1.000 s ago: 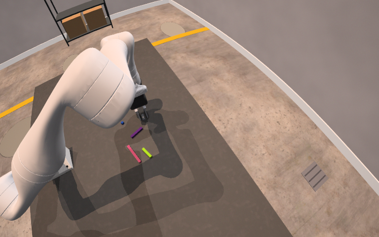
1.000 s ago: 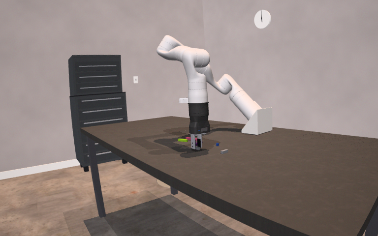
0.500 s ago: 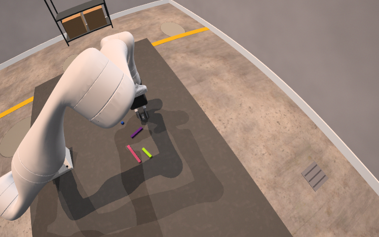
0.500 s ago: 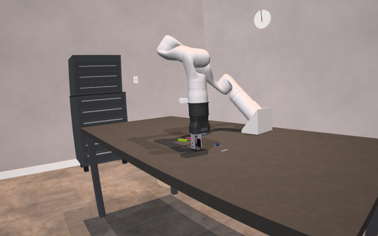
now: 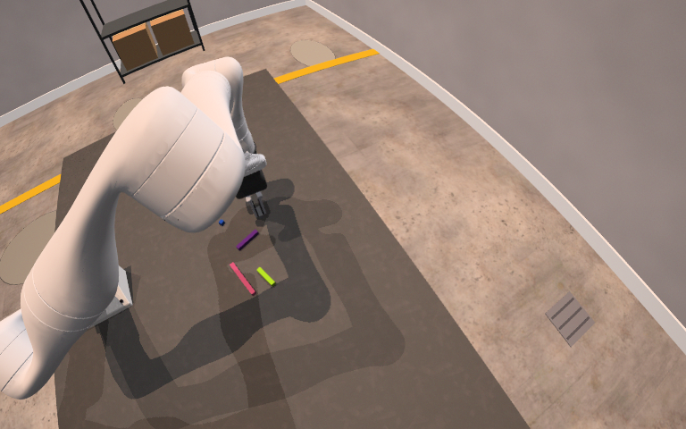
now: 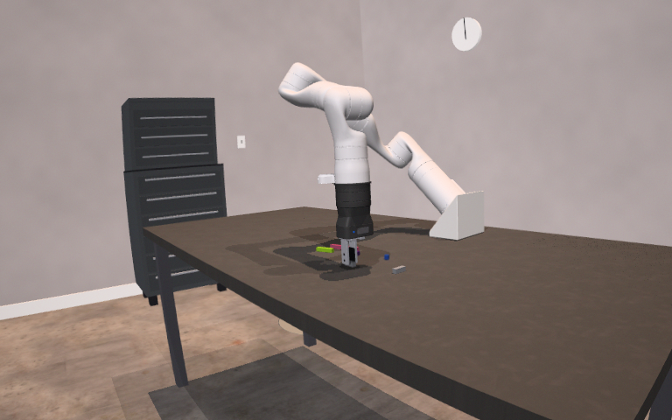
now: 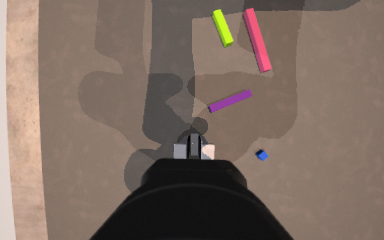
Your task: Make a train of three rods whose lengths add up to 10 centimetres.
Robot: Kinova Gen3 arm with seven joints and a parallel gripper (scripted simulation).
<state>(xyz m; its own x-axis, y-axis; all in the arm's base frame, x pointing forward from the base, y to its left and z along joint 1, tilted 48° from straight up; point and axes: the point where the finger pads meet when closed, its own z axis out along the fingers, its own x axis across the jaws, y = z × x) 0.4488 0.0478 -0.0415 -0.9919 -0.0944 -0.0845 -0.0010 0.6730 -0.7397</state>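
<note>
Right now the blue rod is 10 cm behind my hand, 1 cm to the left of it and 2 cm below it. From my hand the other things lie so: lime rod: 4 cm behind, 16 cm to the right, 2 cm below; then purple rod: 5 cm behind, 6 cm to the right, 2 cm below; then pink rod: 9 cm behind, 15 cm to the right, 2 cm below.
</note>
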